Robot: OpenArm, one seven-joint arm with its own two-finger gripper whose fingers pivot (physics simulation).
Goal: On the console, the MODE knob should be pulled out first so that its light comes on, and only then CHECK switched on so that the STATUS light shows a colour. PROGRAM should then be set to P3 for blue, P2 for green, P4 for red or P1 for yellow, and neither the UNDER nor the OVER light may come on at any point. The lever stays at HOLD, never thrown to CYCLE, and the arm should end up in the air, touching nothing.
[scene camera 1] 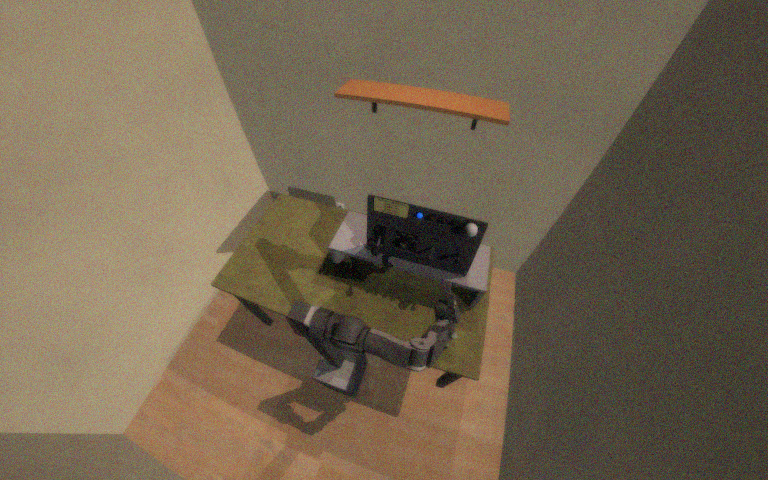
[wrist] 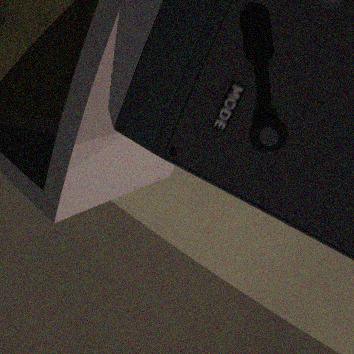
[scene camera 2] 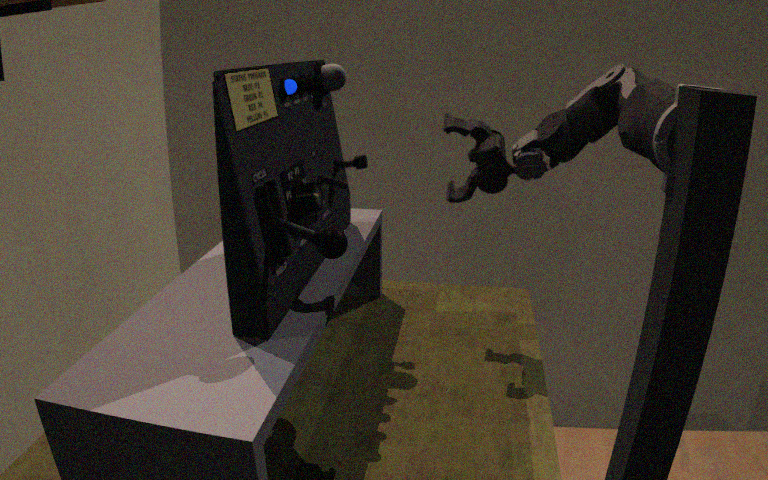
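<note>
The dark console (scene camera 1: 430, 249) (scene camera 2: 243, 198) stands tilted on a pale base. A blue light (scene camera 1: 419, 215) (scene camera 2: 290, 86) glows at its top, beside the yellow card (scene camera 1: 390, 207) (scene camera 2: 252, 99). No other lit lamp can be made out. The MODE knob (scene camera 2: 356, 161) (wrist: 268, 136) stands out from the panel on a thin shaft, near its MODE label (wrist: 229, 106). The lever's ball (scene camera 2: 329, 243) hangs low, towards HOLD. The PROGRAM dial (scene camera 2: 305, 198) is too dark to read, and CHECK cannot be made out. My gripper (scene camera 1: 446, 305) (scene camera 2: 454, 160) is open and empty, in the air well in front of the knob.
The pale base (scene camera 1: 478, 271) (scene camera 2: 169, 418) carries the console on the olive table (scene camera 1: 288, 226) (scene camera 2: 453, 339). A white ball (scene camera 1: 471, 229) (scene camera 2: 333, 76) sticks out at the console's top right. An orange shelf (scene camera 1: 424, 99) is on the wall above. The arm's post (scene camera 2: 696, 254) stands in front.
</note>
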